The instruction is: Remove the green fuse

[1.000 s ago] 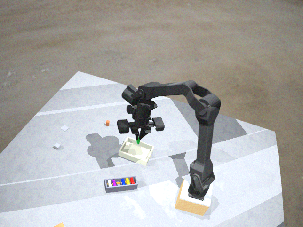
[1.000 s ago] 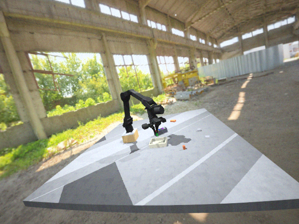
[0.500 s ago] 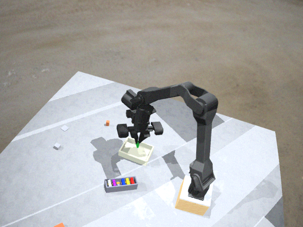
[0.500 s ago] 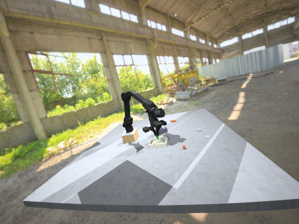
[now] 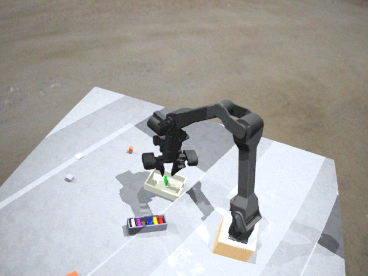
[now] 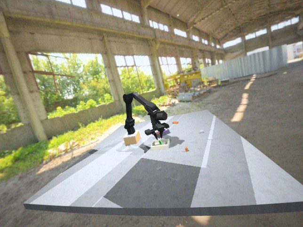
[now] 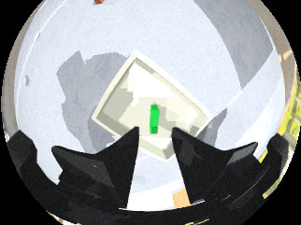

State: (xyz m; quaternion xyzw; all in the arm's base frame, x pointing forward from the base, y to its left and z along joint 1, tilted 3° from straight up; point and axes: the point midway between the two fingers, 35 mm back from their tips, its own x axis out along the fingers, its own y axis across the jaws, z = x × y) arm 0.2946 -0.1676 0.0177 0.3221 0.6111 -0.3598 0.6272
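The green fuse lies 3 cm below my gripper tip. The rest, counted from my gripper tip: cream tray: 5 cm below.
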